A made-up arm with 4 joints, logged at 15 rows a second.
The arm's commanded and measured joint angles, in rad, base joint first. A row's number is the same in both.
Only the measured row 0 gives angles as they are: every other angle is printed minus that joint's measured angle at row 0.
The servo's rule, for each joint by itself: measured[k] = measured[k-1] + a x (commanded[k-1-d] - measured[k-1]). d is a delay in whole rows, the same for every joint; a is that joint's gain. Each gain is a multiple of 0.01, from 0.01 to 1. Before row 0 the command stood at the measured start. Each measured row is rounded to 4 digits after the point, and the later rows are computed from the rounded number. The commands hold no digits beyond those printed.
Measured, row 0:
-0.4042, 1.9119, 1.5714, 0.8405
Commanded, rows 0 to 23:
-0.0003, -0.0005, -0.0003, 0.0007
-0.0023, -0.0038, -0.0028, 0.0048
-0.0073, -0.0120, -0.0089, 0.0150
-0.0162, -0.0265, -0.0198, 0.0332
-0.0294, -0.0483, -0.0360, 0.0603
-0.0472, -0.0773, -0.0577, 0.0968
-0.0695, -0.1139, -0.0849, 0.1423
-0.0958, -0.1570, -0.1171, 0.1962
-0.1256, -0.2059, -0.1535, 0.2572
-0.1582, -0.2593, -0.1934, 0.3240
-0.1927, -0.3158, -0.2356, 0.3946
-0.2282, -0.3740, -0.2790, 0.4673
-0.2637, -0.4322, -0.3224, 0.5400
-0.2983, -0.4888, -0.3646, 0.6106
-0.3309, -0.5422, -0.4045, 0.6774
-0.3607, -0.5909, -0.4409, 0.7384
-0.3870, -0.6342, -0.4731, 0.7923
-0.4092, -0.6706, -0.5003, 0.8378
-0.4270, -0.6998, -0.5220, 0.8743
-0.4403, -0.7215, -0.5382, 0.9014
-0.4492, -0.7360, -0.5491, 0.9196
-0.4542, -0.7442, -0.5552, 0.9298
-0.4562, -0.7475, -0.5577, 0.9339
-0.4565, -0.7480, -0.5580, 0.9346
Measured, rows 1 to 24:
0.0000, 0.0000, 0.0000, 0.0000
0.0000, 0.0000, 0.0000, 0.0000
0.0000, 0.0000, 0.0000, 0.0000
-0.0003, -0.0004, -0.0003, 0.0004
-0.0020, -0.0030, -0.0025, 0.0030
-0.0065, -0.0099, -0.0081, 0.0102
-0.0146, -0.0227, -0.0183, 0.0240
-0.0270, -0.0424, -0.0337, 0.0458
-0.0440, -0.0693, -0.0546, 0.0764
-0.0654, -0.1036, -0.0810, 0.1159
-0.0909, -0.1447, -0.1124, 0.1641
-0.1200, -0.1918, -0.1482, 0.2200
-0.1521, -0.2438, -0.1875, 0.2824
-0.1862, -0.2992, -0.2293, 0.3497
-0.2215, -0.3568, -0.2725, 0.4203
-0.2569, -0.4149, -0.3159, 0.4921
-0.2917, -0.4718, -0.3583, 0.5632
-0.3246, -0.5260, -0.3985, 0.6317
-0.3549, -0.5760, -0.4354, 0.6957
-0.3819, -0.6208, -0.4682, 0.7537
-0.4048, -0.6591, -0.4961, 0.8042
-0.4234, -0.6904, -0.5186, 0.8463
-0.4376, -0.7143, -0.5357, 0.8794
-0.4473, -0.7310, -0.5474, 0.9035
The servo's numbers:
d 3
a 0.84 0.77 0.87 0.60

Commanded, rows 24 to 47:
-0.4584, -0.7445, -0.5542, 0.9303
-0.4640, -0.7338, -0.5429, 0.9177
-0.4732, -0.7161, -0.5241, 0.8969
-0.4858, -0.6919, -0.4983, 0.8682
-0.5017, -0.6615, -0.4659, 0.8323
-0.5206, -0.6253, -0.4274, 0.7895
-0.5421, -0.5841, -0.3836, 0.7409
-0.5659, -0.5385, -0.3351, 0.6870
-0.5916, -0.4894, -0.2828, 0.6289
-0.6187, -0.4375, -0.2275, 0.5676
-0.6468, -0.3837, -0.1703, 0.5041
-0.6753, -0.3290, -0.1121, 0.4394
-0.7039, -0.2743, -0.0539, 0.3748
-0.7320, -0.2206, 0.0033, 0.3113
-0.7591, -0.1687, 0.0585, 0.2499
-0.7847, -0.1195, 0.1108, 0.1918
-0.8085, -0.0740, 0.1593, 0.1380
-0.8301, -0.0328, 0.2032, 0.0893
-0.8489, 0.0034, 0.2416, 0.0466
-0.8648, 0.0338, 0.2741, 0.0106
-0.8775, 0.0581, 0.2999, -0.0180
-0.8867, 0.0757, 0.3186, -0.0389
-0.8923, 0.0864, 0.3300, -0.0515
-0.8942, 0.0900, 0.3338, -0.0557
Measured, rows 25 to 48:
-0.4531, -0.7412, -0.5542, 0.9193
-0.4557, -0.7461, -0.5572, 0.9281
-0.4564, -0.7476, -0.5579, 0.9320
-0.4581, -0.7452, -0.5547, 0.9310
-0.4631, -0.7364, -0.5444, 0.9230
-0.4716, -0.7208, -0.5267, 0.9073
-0.4835, -0.6985, -0.5020, 0.8838
-0.4988, -0.6700, -0.4706, 0.8529
-0.5171, -0.6356, -0.4330, 0.8149
-0.5381, -0.5959, -0.3900, 0.7705
-0.5615, -0.5517, -0.3422, 0.7204
-0.5868, -0.5037, -0.2905, 0.6655
-0.6136, -0.4527, -0.2357, 0.6068
-0.6415, -0.3996, -0.1788, 0.5452
-0.6699, -0.3452, -0.1208, 0.4817
-0.6985, -0.2906, -0.0626, 0.4176
-0.7266, -0.2367, -0.0053, 0.3538
-0.7539, -0.1843, 0.0502, 0.2915
-0.7798, -0.1344, 0.1029, 0.2317
-0.8039, -0.0879, 0.1520, 0.1755
-0.8259, -0.0455, 0.1965, 0.1238
-0.8452, -0.0078, 0.2357, 0.0775
-0.8617, 0.0242, 0.2691, 0.0374
-0.8750, 0.0503, 0.2959, 0.0042

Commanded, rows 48 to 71:
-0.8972, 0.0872, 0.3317, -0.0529
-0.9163, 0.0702, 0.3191, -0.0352
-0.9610, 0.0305, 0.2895, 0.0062
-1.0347, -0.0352, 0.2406, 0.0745
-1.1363, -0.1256, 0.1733, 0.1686
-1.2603, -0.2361, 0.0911, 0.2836
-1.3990, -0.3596, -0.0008, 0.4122
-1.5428, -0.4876, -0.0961, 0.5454
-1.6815, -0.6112, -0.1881, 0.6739
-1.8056, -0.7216, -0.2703, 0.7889
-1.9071, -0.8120, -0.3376, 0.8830
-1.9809, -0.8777, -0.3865, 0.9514
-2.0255, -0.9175, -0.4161, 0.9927
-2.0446, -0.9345, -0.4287, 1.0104
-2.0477, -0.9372, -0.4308, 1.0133
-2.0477, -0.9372, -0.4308, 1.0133
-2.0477, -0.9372, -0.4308, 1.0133
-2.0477, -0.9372, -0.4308, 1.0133
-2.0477, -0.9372, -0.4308, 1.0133
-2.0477, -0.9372, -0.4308, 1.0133
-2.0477, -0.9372, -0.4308, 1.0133
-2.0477, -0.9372, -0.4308, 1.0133
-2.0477, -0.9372, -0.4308, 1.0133
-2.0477, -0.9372, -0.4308, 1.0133
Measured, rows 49 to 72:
-0.8848, 0.0699, 0.3156, -0.0217
-0.8911, 0.0826, 0.3281, -0.0396
-0.8937, 0.0883, 0.3331, -0.0493
-0.8966, 0.0875, 0.3319, -0.0515
-0.9131, 0.0742, 0.3208, -0.0417
-0.9533, 0.0406, 0.2936, -0.0130
-1.0217, -0.0178, 0.2475, 0.0395
-1.1180, -0.1008, 0.1829, 0.1170
-1.2375, -0.2050, 0.1030, 0.2170
-1.3732, -0.3240, 0.0127, 0.3341
-1.5157, -0.4500, -0.0820, 0.4609
-1.6550, -0.5741, -0.1743, 0.5887
-1.7815, -0.6877, -0.2578, 0.7088
-1.8870, -0.7834, -0.3272, 0.8133
-1.9659, -0.8560, -0.3788, 0.8962
-2.0160, -0.9034, -0.4113, 0.9541
-2.0400, -0.9273, -0.4264, 0.9879
-2.0465, -0.9349, -0.4302, 1.0031
-2.0475, -0.9367, -0.4307, 1.0092
-2.0477, -0.9371, -0.4308, 1.0117
-2.0477, -0.9372, -0.4308, 1.0127
-2.0477, -0.9372, -0.4308, 1.0131
-2.0477, -0.9372, -0.4308, 1.0132
-2.0477, -0.9372, -0.4308, 1.0133

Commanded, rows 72 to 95:
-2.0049, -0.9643, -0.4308, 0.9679
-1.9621, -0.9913, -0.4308, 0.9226
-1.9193, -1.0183, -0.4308, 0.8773
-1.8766, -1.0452, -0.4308, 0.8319
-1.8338, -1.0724, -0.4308, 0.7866
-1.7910, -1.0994, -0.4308, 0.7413
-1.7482, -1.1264, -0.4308, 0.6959
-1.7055, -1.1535, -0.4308, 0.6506
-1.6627, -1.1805, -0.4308, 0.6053
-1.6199, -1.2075, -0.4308, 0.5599
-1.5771, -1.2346, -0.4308, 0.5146
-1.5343, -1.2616, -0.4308, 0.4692
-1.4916, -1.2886, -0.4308, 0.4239
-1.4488, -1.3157, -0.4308, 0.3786
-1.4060, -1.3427, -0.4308, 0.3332
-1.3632, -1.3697, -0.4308, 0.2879
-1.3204, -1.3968, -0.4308, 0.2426
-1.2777, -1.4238, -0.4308, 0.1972
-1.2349, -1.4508, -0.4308, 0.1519
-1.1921, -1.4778, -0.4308, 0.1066
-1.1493, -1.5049, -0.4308, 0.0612
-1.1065, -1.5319, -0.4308, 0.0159
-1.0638, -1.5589, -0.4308, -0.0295
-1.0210, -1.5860, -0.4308, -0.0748
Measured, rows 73 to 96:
-2.0477, -0.9372, -0.4308, 1.0133
-2.0477, -0.9372, -0.4308, 1.0133
-2.0477, -0.9372, -0.4308, 1.0133
-2.0117, -0.9581, -0.4308, 0.9861
-1.9700, -0.9837, -0.4308, 0.9480
-1.9274, -1.0103, -0.4308, 0.9056
-1.8847, -1.0372, -0.4308, 0.8614
-1.8419, -1.0643, -0.4308, 0.8165
-1.7991, -1.0913, -0.4308, 0.7714
-1.7563, -1.1183, -0.4308, 0.7261
-1.7136, -1.1454, -0.4308, 0.6808
-1.6708, -1.1724, -0.4308, 0.6355
-1.6280, -1.1994, -0.4308, 0.5901
-1.5852, -1.2265, -0.4308, 0.5448
-1.5424, -1.2535, -0.4308, 0.4994
-1.4997, -1.2805, -0.4308, 0.4541
-1.4569, -1.3076, -0.4308, 0.4088
-1.4141, -1.3346, -0.4308, 0.3634
-1.3713, -1.3616, -0.4308, 0.3181
-1.3285, -1.3887, -0.4308, 0.2728
-1.2858, -1.4157, -0.4308, 0.2274
-1.2430, -1.4427, -0.4308, 0.1821
-1.2002, -1.4697, -0.4308, 0.1368
-1.1574, -1.4968, -0.4308, 0.0914

